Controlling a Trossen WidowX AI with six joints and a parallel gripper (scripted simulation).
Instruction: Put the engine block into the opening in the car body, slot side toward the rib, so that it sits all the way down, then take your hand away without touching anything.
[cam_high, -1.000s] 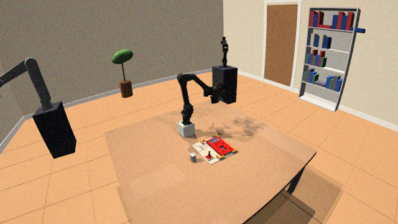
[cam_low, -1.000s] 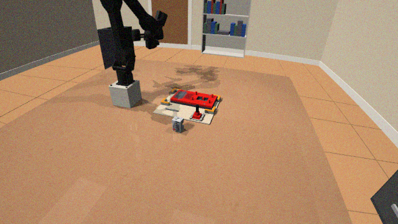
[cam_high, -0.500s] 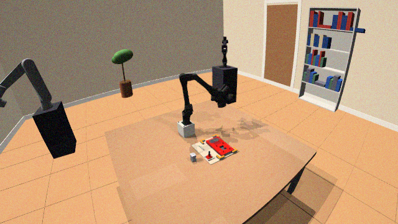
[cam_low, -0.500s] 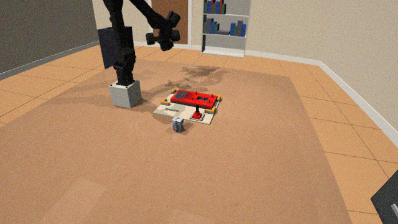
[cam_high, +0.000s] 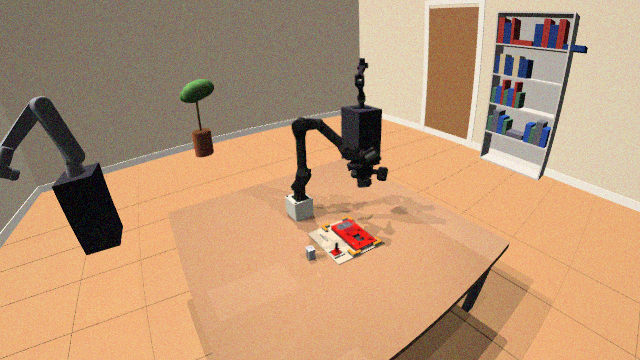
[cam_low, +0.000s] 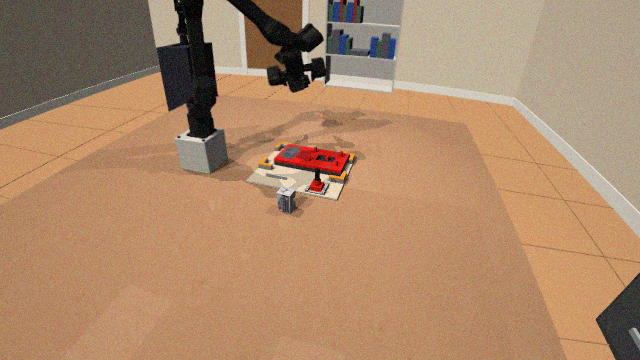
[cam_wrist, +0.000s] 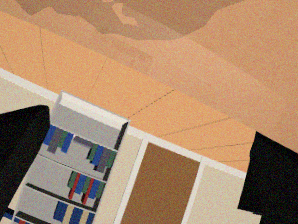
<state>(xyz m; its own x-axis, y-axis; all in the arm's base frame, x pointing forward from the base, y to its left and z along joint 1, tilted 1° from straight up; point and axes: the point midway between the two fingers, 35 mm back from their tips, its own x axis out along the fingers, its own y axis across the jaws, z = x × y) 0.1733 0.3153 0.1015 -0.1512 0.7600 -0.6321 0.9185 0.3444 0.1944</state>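
The grey engine block lies 150 mm ahead of my gripper tip, 460 mm to the right of it and 150 mm below it.
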